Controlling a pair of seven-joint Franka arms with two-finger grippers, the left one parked.
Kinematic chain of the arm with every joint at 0, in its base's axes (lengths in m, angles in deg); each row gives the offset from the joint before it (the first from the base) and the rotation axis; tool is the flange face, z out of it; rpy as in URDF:
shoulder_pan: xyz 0 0 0.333 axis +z
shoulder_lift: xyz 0 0 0 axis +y
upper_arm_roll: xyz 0 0 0.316 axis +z
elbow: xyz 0.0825 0 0 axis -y
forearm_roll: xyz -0.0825 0 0.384 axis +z
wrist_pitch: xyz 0 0 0 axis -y
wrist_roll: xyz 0.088 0 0 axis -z
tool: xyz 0 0 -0.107 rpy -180 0 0
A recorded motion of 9 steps. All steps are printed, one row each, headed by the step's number.
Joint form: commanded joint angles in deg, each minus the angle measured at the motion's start. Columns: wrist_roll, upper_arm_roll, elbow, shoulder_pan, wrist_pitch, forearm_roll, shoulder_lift.
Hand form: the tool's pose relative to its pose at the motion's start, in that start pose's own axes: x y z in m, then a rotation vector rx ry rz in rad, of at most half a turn. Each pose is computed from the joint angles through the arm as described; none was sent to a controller.
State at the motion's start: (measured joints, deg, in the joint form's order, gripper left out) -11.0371 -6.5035 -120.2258 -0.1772 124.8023 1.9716 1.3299
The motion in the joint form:
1: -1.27 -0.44 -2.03 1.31 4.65 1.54 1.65
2: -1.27 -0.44 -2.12 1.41 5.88 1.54 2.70
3: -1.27 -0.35 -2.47 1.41 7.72 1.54 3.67
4: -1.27 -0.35 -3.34 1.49 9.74 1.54 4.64
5: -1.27 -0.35 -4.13 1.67 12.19 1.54 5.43
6: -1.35 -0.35 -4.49 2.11 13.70 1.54 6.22
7: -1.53 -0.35 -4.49 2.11 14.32 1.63 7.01
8: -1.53 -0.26 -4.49 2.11 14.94 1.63 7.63
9: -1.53 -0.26 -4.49 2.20 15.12 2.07 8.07
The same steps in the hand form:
1: 0.0015 -0.0082 0.0247 0.0132 0.0199 -0.0190
2: 0.0038 -0.0086 0.0337 0.0100 0.0210 -0.0201
3: 0.0056 -0.0088 0.0429 0.0055 0.0295 -0.0208
4: 0.0048 -0.0091 0.0557 0.0017 0.0321 -0.0211
5: 0.0050 -0.0102 0.0654 -0.0039 0.0466 -0.0233
6: 0.0060 -0.0141 0.0734 -0.0070 0.0523 -0.0318
7: 0.0067 -0.0137 0.0801 -0.0077 0.0493 -0.0336
8: 0.0075 -0.0143 0.0852 -0.0091 0.0491 -0.0350
9: 0.0077 -0.0151 0.0892 -0.0043 0.0455 -0.0307

